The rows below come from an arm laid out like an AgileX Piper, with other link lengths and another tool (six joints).
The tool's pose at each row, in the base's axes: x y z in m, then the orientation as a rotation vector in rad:
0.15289, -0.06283, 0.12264, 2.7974, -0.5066, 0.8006
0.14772, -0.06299, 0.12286, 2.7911, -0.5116, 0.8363
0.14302, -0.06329, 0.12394, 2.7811, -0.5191, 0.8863
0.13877, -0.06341, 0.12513, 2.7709, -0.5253, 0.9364
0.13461, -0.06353, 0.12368, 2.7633, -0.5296, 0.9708
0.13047, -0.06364, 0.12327, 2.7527, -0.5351, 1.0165
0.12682, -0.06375, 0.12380, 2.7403, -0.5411, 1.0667
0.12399, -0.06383, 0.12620, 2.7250, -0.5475, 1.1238
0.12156, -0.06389, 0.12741, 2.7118, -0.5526, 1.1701
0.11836, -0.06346, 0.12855, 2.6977, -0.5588, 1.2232
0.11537, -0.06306, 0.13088, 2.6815, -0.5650, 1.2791
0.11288, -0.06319, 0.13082, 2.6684, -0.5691, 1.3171
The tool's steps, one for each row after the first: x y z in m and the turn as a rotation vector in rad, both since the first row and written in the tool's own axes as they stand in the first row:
-0.00395, 0.00209, -0.00261, 0.0070, 0.0227, 0.0074
-0.00703, 0.00421, -0.00567, 0.0165, 0.0547, 0.0181
-0.00974, 0.00601, -0.00866, 0.0266, 0.0866, 0.0280
-0.01380, 0.00755, -0.00940, 0.0335, 0.1086, 0.0350
-0.01729, 0.00916, -0.01100, 0.0427, 0.1378, 0.0441
-0.01987, 0.01067, -0.01316, 0.0530, 0.1699, 0.0542
-0.02081, 0.01200, -0.01649, 0.0646, 0.2065, 0.0656
-0.02207, 0.01306, -0.01865, 0.0740, 0.2363, 0.0748
-0.02412, 0.01396, -0.02124, 0.0866, 0.2696, 0.0859
-0.02535, 0.01490, -0.02473, 0.0996, 0.3050, 0.0975
-0.02733, 0.01594, -0.02583, 0.1073, 0.3296, 0.1053

